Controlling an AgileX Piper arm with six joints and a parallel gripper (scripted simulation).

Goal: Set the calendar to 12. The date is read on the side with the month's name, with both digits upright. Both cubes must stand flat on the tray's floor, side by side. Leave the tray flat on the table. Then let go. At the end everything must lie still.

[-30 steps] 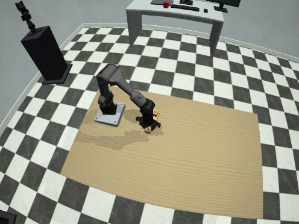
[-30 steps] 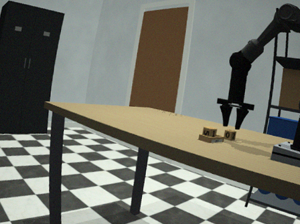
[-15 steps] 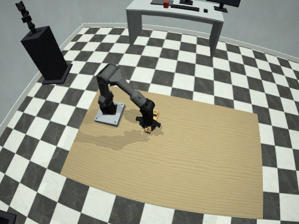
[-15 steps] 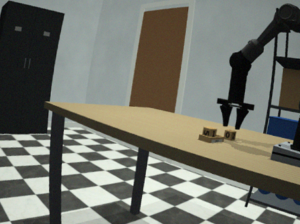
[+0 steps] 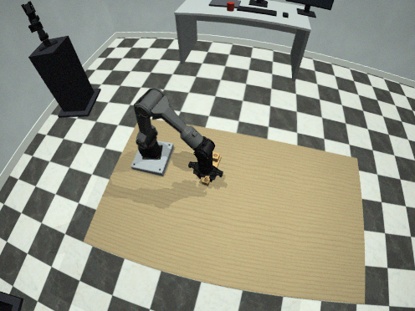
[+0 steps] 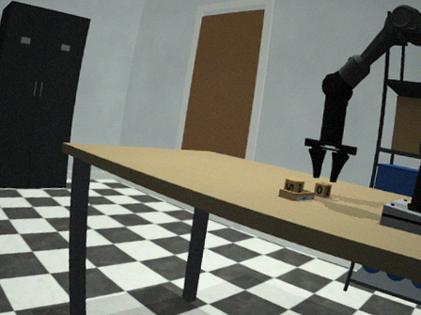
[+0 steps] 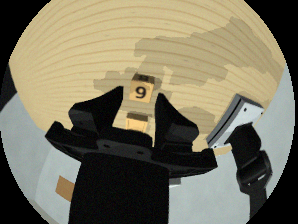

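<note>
The wooden tray is 11 cm to the left of my hand, 4 cm below it and 3 cm ahead of it.
</note>
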